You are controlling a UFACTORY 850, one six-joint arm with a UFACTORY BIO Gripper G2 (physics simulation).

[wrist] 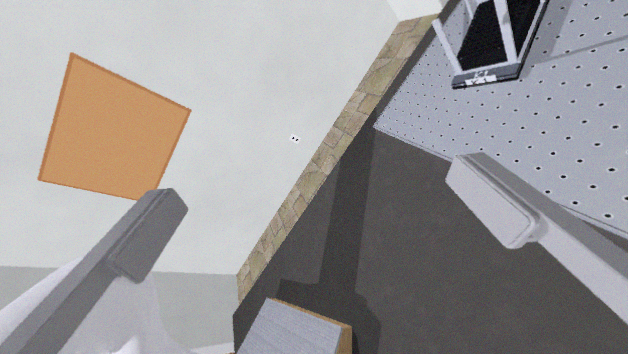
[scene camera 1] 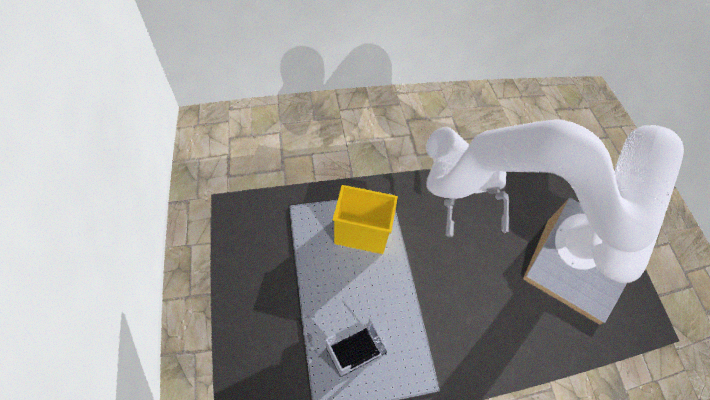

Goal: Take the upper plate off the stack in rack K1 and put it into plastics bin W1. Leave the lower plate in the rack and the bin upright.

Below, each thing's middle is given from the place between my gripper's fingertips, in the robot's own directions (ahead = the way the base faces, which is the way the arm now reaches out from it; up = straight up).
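The yellow plastics bin W1 (scene camera 1: 363,219) is 0.24 m ahead of my hand, and it's also 0.21 m to the right of it and 0.24 m below it.
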